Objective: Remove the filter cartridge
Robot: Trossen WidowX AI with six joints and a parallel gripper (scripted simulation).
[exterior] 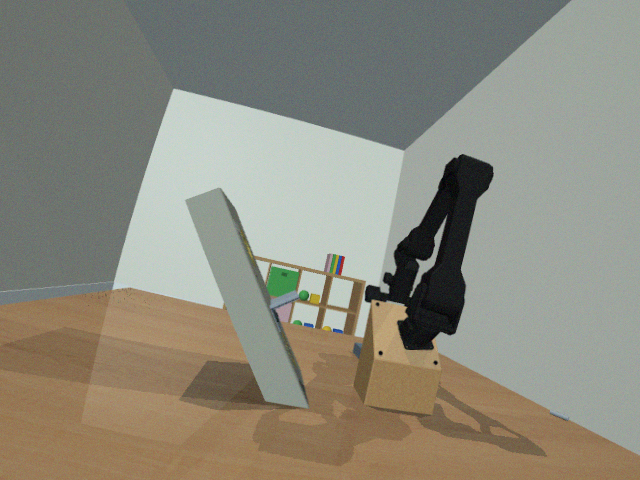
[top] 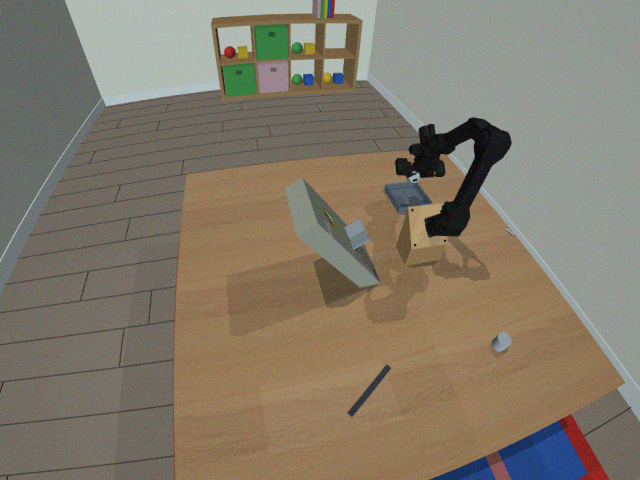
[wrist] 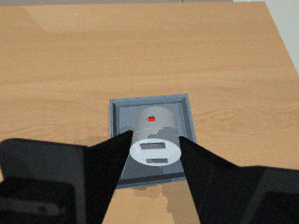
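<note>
My gripper tip is now 10 mm past the grey-blue tray and 110 mm above it. From my gripper tip the other things lie so: grey service panel: 420 mm ahead, 240 mm to the left, 30 mm above; round grey filter cartridge: right at my gripper tip; small grey bracket: 360 mm ahead, 250 mm to the left, 10 mm above.
</note>
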